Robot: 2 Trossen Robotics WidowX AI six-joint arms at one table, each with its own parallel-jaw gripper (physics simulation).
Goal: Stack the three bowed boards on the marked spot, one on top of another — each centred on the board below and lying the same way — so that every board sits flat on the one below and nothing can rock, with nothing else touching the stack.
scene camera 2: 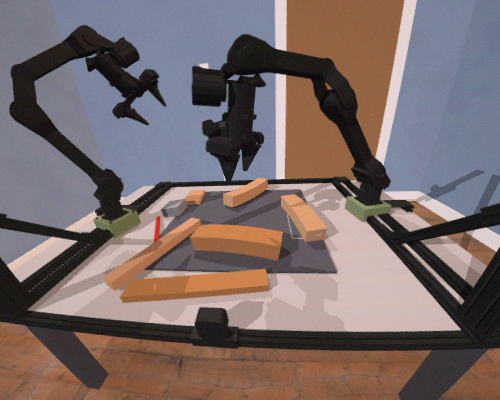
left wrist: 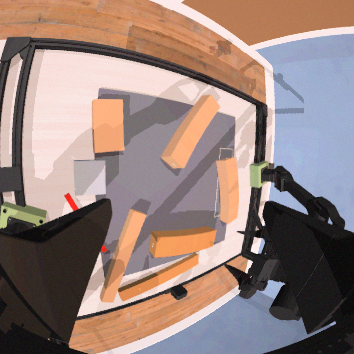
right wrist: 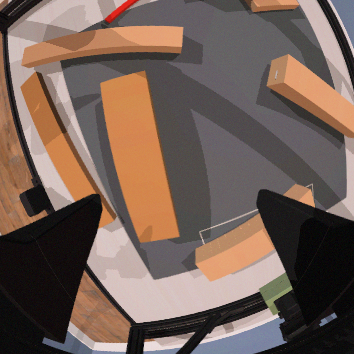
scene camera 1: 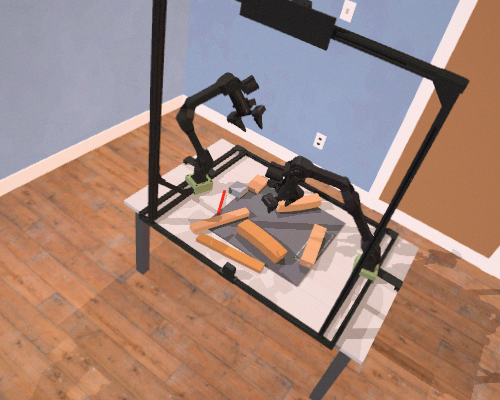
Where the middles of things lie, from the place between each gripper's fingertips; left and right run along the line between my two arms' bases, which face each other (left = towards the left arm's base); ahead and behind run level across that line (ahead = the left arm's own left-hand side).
The grey block (left wrist: 88,174) lies 270 mm to the left of my right hand, 200 mm ahead of it and 180 mm below it.
I see the grey block 30 mm behind my left hand and 330 mm below it.
